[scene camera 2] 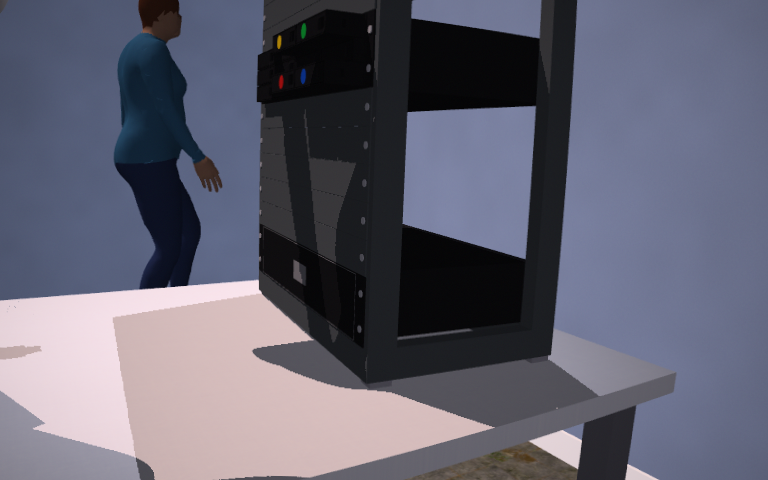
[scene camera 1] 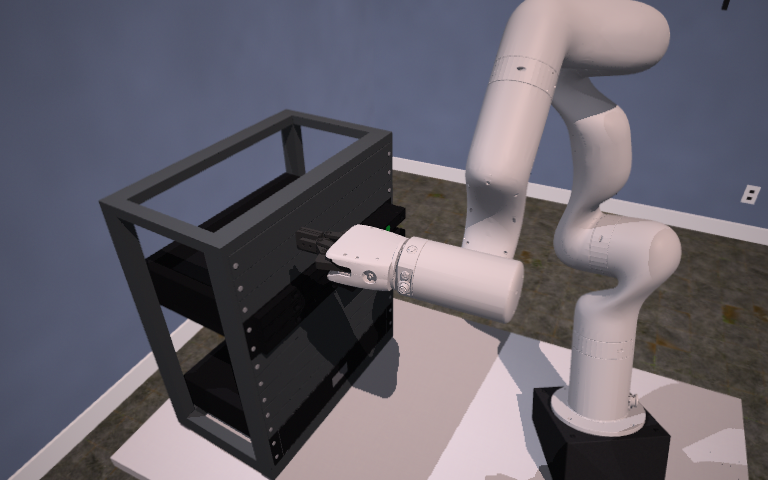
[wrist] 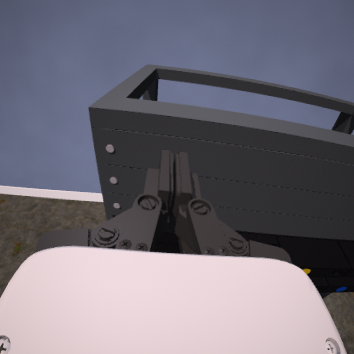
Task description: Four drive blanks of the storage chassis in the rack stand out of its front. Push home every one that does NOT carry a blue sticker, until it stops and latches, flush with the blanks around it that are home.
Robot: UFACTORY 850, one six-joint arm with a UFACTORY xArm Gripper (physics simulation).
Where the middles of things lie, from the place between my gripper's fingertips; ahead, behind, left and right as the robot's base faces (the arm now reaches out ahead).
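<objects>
As for the yellow-stickered blank (wrist: 316,257), my hand is 160 mm above it, 10 mm short of it and 230 mm to the left of it. Counted from my hand, the green-stickered blank (scene camera 1: 387,217) is 160 mm below, 20 mm behind and 340 mm to the right.
</objects>
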